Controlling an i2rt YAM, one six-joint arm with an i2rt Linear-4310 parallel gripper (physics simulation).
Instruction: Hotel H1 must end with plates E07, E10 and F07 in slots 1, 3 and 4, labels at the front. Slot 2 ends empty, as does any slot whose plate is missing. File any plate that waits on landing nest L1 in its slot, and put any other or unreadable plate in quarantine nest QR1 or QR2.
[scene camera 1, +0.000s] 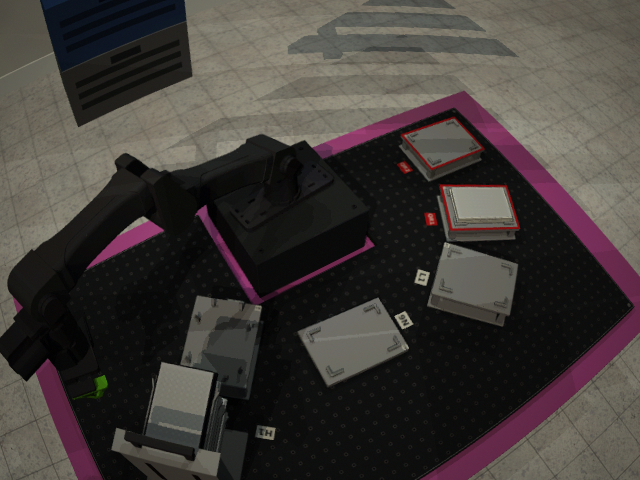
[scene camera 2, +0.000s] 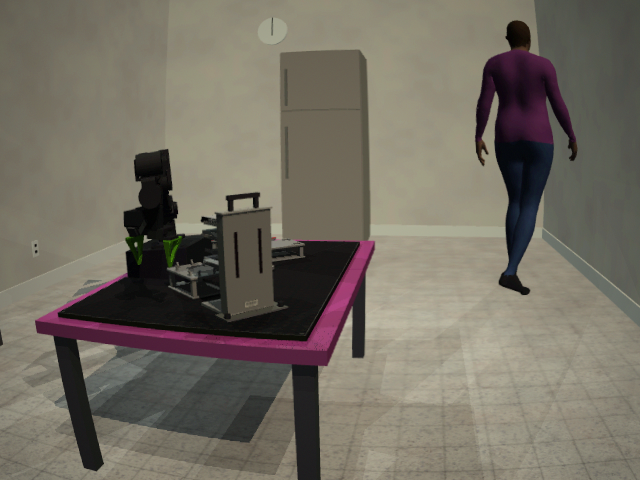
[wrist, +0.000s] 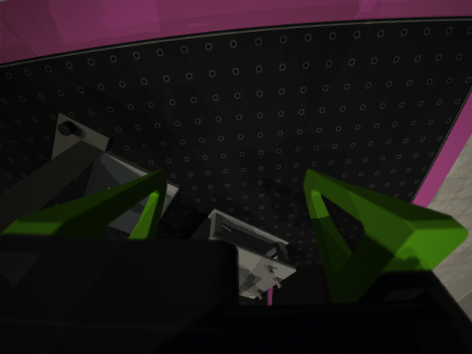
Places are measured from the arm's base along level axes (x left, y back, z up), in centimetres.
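Pixels of known places: gripper, fingertip midpoint: (scene camera 1: 90, 371) (scene camera 2: 154, 266) (wrist: 235, 177); arm's base at its link origin: (scene camera 1: 282, 196).
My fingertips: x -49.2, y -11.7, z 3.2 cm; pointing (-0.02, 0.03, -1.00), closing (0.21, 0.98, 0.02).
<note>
Ahead of a thing's pixels: the offset from my fingertips to its top centre.
The hotel H1 (scene camera 1: 166, 452) (scene camera 2: 247, 268) is a grey upright rack with a black handle. In scene camera 1 a light plate shows at its top; its slots and plate labels cannot be read. A white plate @[dx +83.2, dy -11.4, dz -7.0 cm] (scene camera 1: 480, 204) lies on the red-rimmed nest QR1 @[dx +83.2, dy -11.4, dz -7.8 cm] (scene camera 1: 481, 227). The red-rimmed nest QR2 @[dx +90.6, dy +6.8, dz -7.8 cm] (scene camera 1: 440, 142) bears no plate. The landing nest L1 @[dx +68.7, dy -23.2, dz -6.8 cm] (scene camera 1: 473, 281) is a grey raised stand with no plate on it. My gripper (scene camera 2: 153, 251) (wrist: 235, 177) is open and empty, above the mat beside the hotel, on the far side from its H1 tag.
A grey stand with pins (scene camera 1: 224, 330) (scene camera 2: 193, 279) (wrist: 257, 265) is next to the hotel. A flat grey nest tagged N6 @[dx +43.5, dy -16.7, dz -10.6 cm] (scene camera 1: 354, 341) lies mid-mat. The arm's black base (scene camera 1: 294, 242) stands at the mat's edge. A person (scene camera 2: 522, 103) is on the floor beyond the table.
</note>
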